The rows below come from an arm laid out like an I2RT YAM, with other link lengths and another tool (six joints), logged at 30 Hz.
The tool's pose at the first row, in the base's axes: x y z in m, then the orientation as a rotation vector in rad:
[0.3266 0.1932 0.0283 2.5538 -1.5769 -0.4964]
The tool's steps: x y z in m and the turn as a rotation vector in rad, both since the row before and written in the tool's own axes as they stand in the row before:
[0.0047 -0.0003 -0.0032 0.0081 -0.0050 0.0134]
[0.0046 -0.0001 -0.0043 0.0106 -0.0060 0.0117]
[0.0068 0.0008 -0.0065 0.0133 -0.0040 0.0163]
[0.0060 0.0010 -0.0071 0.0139 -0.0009 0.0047]
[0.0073 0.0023 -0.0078 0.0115 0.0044 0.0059]
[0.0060 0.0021 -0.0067 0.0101 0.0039 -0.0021]
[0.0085 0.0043 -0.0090 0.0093 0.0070 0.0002]
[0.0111 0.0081 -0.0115 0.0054 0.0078 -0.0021]
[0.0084 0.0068 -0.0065 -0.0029 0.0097 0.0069]
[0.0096 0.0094 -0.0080 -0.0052 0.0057 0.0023]
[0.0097 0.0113 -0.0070 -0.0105 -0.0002 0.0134]
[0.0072 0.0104 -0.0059 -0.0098 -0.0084 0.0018]
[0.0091 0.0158 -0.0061 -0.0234 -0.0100 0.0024]
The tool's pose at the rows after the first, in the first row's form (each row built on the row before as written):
[0.3298 0.1889 0.0302 2.5481 -1.5999 -0.4965]
[0.3331 0.1844 0.0332 2.5458 -1.6228 -0.4964]
[0.3371 0.1773 0.0380 2.5405 -1.6523 -0.4912]
[0.3406 0.1707 0.0436 2.5459 -1.6675 -0.4823]
[0.3435 0.1622 0.0499 2.5474 -1.6808 -0.4677]
[0.3457 0.1551 0.0554 2.5556 -1.6837 -0.4552]
[0.3474 0.1446 0.0630 2.5604 -1.6878 -0.4389]
[0.3472 0.1299 0.0732 2.5644 -1.6863 -0.4245]
[0.3459 0.1188 0.0790 2.5536 -1.6896 -0.4132]
[0.3430 0.1055 0.0866 2.5465 -1.6872 -0.4092]
[0.3382 0.0915 0.0937 2.5265 -1.6966 -0.4164]
[0.3330 0.0803 0.1002 2.5198 -1.6953 -0.4347]
[0.3237 0.0652 0.1077 2.5033 -1.6864 -0.4650]

